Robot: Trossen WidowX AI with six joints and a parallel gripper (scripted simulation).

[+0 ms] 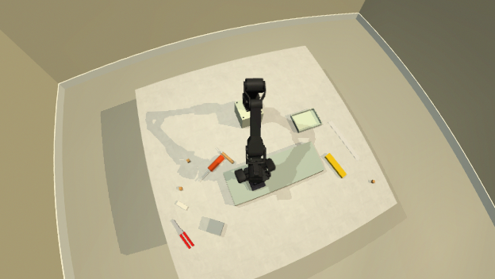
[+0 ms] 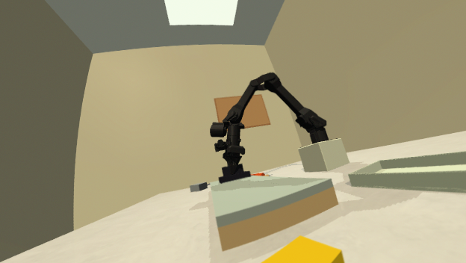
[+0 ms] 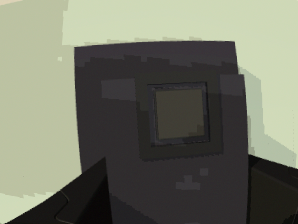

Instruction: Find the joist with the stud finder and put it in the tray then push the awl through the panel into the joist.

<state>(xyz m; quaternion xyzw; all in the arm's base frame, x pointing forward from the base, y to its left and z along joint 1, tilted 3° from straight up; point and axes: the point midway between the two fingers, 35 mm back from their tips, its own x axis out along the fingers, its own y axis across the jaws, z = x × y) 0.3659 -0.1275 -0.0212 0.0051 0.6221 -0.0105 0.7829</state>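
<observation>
Right now the tray is 22 cm behind my gripper tip, 44 cm to the left of it and 5 cm below it. From my gripper tip the other things lie so: brown stick (20 cm behind, 10 cm to the right, 6 cm below); then stud finder (2 cm above); then orange-handled tool (13 cm behind, 21 cm to the right, 5 cm below).
</observation>
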